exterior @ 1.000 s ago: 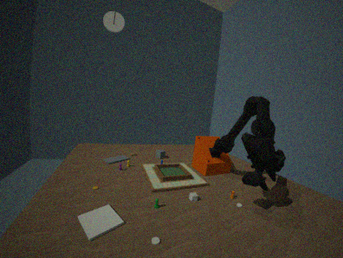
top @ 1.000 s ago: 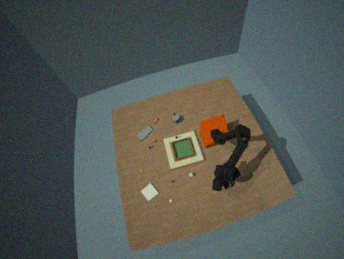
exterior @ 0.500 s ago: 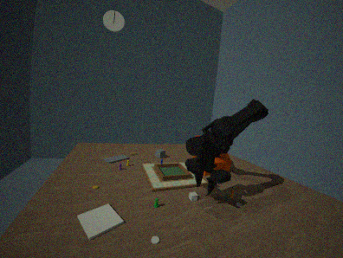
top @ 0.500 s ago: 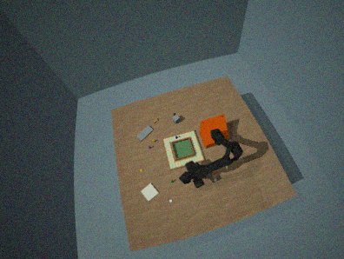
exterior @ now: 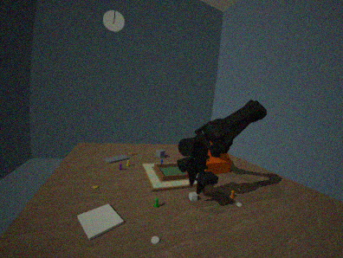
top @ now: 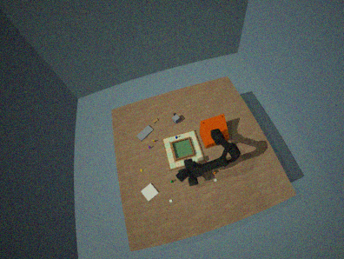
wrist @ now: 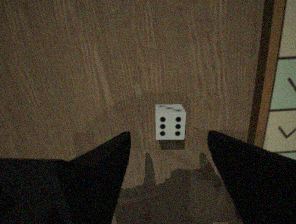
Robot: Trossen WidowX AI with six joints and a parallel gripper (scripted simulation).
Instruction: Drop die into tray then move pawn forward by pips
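My gripper tip is now 30 mm above the white die. From my gripper tip the other things lie so: orange pawn: 180 mm behind, 30 mm to the left, 30 mm below; green pawn: 150 mm ahead, 10 mm to the left, 30 mm below; green tray: 10 mm ahead, 230 mm to the right, 40 mm below.
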